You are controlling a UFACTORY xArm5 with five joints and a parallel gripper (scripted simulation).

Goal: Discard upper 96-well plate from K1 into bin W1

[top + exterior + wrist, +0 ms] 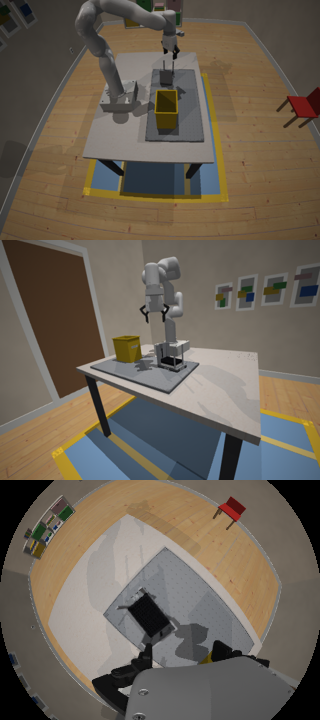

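Now: hand 24 cm above the dark 96-well plate, 7 cm to the right of it and 1 cm past it. The rest, counted from my hand: yellow plastics bin W1: 32 cm to the right, 19 cm below, 6 cm behind; white well plate: 26 cm below, 7 cm to the left, 1 cm behind.
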